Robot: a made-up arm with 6 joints. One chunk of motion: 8 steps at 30 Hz.
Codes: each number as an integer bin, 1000 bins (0 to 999) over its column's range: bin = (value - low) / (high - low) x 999, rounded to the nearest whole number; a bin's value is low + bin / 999 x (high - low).
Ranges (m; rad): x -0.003..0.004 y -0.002..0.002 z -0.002..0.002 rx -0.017..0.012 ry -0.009..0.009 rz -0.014..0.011
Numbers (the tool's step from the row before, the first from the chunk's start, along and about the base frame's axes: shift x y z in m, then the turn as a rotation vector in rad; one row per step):
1: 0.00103 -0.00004 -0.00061 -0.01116 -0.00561 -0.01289
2: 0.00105 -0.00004 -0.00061 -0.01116 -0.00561 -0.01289
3: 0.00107 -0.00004 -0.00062 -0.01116 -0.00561 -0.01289
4: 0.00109 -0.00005 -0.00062 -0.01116 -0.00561 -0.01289
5: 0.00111 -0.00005 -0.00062 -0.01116 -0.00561 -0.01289
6: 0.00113 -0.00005 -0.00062 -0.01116 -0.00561 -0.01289
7: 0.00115 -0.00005 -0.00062 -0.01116 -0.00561 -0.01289
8: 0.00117 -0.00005 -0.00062 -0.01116 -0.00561 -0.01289
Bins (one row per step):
1: 575 490 347 201 188 44
2: 578 490 347 201 188 44
3: 581 490 345 201 188 44
4: 584 487 345 201 188 44
5: 587 487 345 201 188 44
6: 589 487 345 201 188 44
7: 592 487 345 201 188 44
8: 595 487 345 201 188 44

